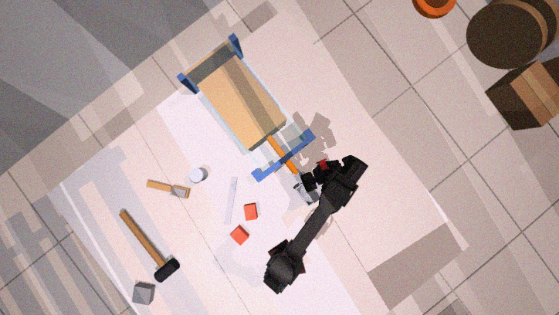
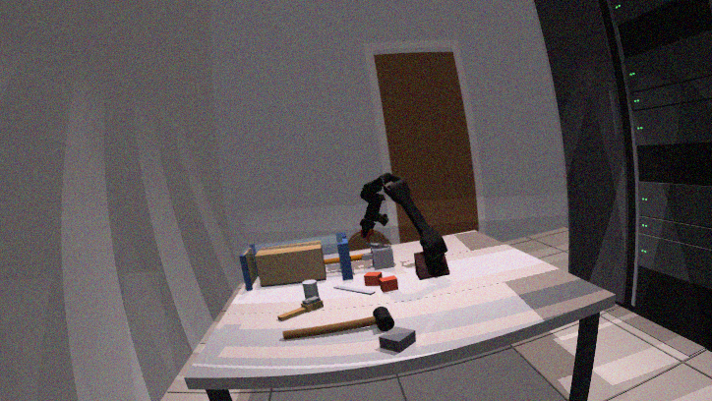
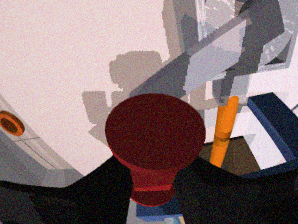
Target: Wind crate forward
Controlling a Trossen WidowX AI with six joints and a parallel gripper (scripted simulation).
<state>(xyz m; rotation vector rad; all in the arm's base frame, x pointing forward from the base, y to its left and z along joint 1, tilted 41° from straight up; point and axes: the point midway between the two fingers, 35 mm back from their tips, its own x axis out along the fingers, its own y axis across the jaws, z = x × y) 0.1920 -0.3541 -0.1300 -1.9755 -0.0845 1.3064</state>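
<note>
Right now my gripper tip is 20 mm past the red knob and 10 mm to the right of it. From my gripper tip the other things lie so: grey winch: 100 mm below, 90 mm to the left, 70 mm behind; then blue steel frame: 100 mm ahead, 90 mm to the left, 30 mm below; then grey crank bar: 40 mm to the left, 30 mm below, 30 mm behind.
</note>
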